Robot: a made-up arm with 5 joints. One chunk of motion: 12 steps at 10 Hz.
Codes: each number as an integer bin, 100 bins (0 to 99) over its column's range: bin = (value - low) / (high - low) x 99, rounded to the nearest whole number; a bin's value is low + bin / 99 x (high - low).
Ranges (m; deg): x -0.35..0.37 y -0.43..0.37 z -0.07..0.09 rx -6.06..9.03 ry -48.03..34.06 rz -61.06..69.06
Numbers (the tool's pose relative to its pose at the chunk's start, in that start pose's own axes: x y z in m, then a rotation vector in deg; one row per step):
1: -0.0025 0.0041 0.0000 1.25 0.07 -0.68
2: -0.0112 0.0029 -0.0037 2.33 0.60 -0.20
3: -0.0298 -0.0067 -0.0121 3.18 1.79 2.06
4: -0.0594 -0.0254 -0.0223 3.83 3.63 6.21
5: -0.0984 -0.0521 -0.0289 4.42 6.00 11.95
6: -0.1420 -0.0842 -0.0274 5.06 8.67 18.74
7: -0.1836 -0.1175 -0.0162 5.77 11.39 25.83
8: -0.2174 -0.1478 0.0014 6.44 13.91 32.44
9: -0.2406 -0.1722 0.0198 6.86 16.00 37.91
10: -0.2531 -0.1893 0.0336 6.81 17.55 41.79
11: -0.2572 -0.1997 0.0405 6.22 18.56 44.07
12: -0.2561 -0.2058 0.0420 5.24 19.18 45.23
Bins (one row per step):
1: 48 54 43 48 58 46
2: 47 54 41 55 59 46
3: 44 52 36 61 60 48
4: 40 50 30 65 62 51
5: 35 47 25 69 65 56
6: 29 43 26 73 68 61
7: 23 39 33 78 72 66
8: 18 35 44 82 75 71
9: 15 32 56 85 77 75
10: 13 30 64 84 79 78
11: 13 28 68 81 80 80
12: 13 28 69 74 81 81

